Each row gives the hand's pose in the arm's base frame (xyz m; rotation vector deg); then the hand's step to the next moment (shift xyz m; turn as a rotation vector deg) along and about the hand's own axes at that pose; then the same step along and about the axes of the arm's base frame.
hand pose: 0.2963 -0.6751 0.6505 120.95 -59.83 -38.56
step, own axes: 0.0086 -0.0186 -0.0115 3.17 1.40 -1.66
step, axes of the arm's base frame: 0.0215 0.0052 -0.0080 2.21 -2.68 1.65
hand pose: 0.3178 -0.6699 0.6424 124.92 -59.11 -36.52
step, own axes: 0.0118 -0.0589 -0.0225 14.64 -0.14 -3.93
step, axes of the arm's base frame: 0.0506 0.0270 -0.0287 11.05 -10.37 0.35
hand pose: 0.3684 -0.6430 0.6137 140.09 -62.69 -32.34
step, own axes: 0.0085 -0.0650 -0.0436 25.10 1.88 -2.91
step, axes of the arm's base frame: 0.0667 0.0417 0.0018 15.71 -19.82 -1.53
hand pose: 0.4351 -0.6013 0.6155 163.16 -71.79 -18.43
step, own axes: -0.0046 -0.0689 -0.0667 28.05 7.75 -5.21
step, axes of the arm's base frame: 0.0600 0.0455 0.0596 13.82 -26.13 0.74
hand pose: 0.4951 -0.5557 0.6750 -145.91 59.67 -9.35
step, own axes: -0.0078 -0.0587 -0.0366 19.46 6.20 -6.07
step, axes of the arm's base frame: 0.0235 0.0325 0.0569 8.44 -19.41 2.45
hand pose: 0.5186 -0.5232 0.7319 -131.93 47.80 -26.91
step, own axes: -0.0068 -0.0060 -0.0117 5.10 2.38 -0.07
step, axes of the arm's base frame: -0.0084 0.0029 0.0119 2.66 -4.86 -0.98
